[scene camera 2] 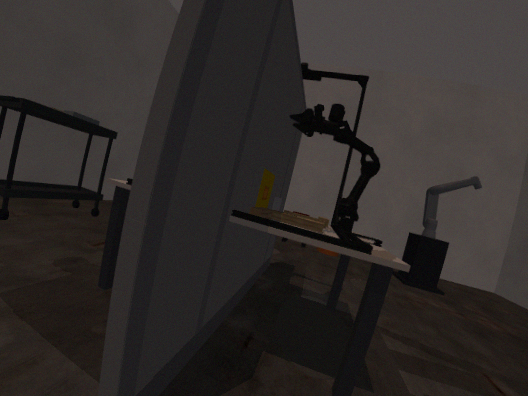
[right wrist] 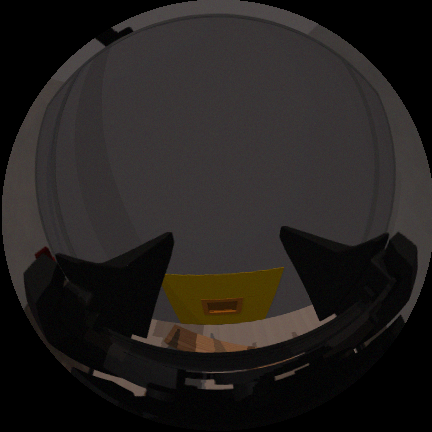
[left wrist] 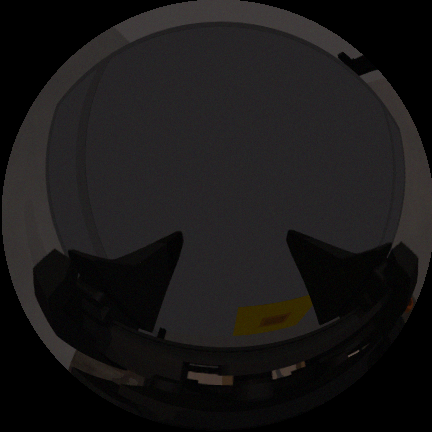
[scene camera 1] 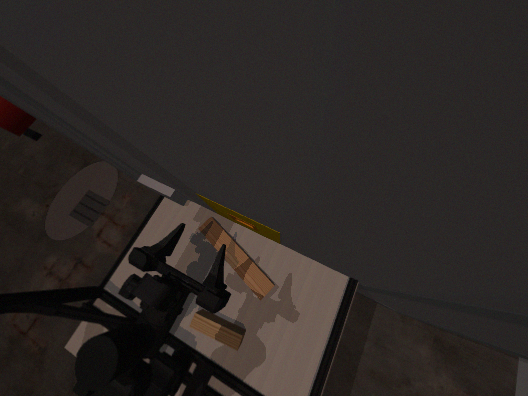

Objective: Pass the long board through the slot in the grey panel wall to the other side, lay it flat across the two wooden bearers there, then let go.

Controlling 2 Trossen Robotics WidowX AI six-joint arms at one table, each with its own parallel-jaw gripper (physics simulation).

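Frame: origin at the left arm's base, x back, y right, z up, level; metres.
Seen in the pictures: left gripper, between the fingertips: point(scene camera 2: 291, 120) point(left wrist: 235, 236); right gripper, between the fingertips: point(right wrist: 227, 234) point(scene camera 1: 203, 233); left arm's base, origin of its link: point(scene camera 2: 344, 231); right arm's base, origin of its link: point(scene camera 1: 180, 362).
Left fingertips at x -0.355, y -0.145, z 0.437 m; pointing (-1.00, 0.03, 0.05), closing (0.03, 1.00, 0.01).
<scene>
Offsets run from my left fingertips to a thing's middle. "spot": to the spot under its first point.
The grey panel wall point(scene camera 1: 350, 125) point(scene camera 2: 225, 150) point(left wrist: 220, 125) point(right wrist: 225, 125) carries a yellow plate point(scene camera 1: 267, 233) point(scene camera 2: 266, 180) point(left wrist: 247, 317) point(right wrist: 185, 295) around a small slot {spot: dx -0.128, dy +0.141, dz -0.324 m} point(scene camera 1: 244, 221) point(left wrist: 274, 320) point(right wrist: 222, 307). In scene camera 1 a long wooden piece {dx -0.229, dy +0.144, dz -0.436 m} point(scene camera 1: 240, 260) point(right wrist: 200, 341), apparently the board, lies slanted on the table below the slot; a shorter wooden block {dx -0.431, dy +0.086, dz -0.425 m} point(scene camera 1: 217, 330) lies nearer the arm. My right gripper point(scene camera 1: 204, 234) point(right wrist: 227, 234) is open above them. My left gripper point(scene camera 2: 294, 121) point(left wrist: 235, 236) is open, high above pale wooden pieces {dx +0.130, dy +0.021, dz -0.437 m} point(scene camera 2: 300, 219) on its table. Which are the bearers I cannot tell.
In scene camera 2 a black post point(scene camera 2: 359, 115) with an overhead bracket stands beside the left arm. A dark cart point(scene camera 2: 65, 122) stands beyond the wall. A pale box {dx -0.093, dy +0.488, dz -0.361 m} point(scene camera 1: 156, 185) is at the wall near the table corner in scene camera 1. The views are dim.
</scene>
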